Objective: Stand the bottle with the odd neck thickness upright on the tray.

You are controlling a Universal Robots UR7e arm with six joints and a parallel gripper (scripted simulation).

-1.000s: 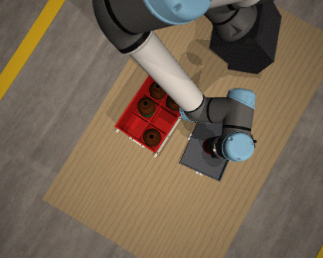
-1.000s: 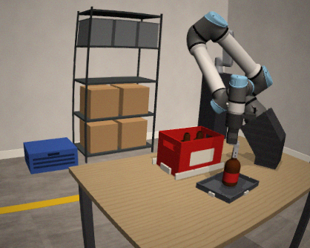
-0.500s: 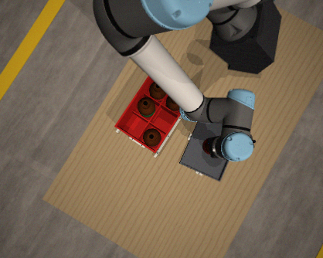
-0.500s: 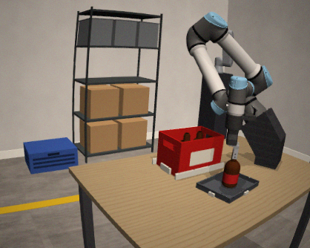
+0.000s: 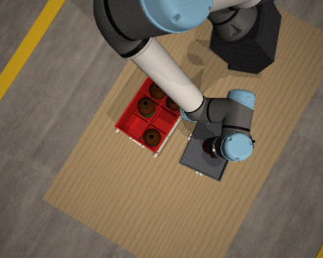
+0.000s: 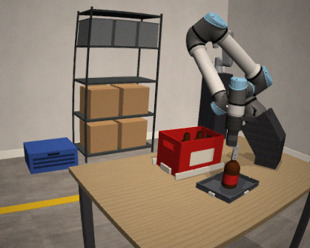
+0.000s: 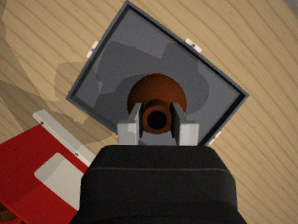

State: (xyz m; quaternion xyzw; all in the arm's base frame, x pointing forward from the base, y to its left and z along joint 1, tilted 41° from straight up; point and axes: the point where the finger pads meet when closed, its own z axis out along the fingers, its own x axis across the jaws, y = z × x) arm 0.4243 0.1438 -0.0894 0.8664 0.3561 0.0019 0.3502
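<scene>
The dark grey tray lies 15 cm below my hand. From my hand the other things lie so: red crate (28 cm to the right, 7 cm below, 1 cm behind).
</scene>
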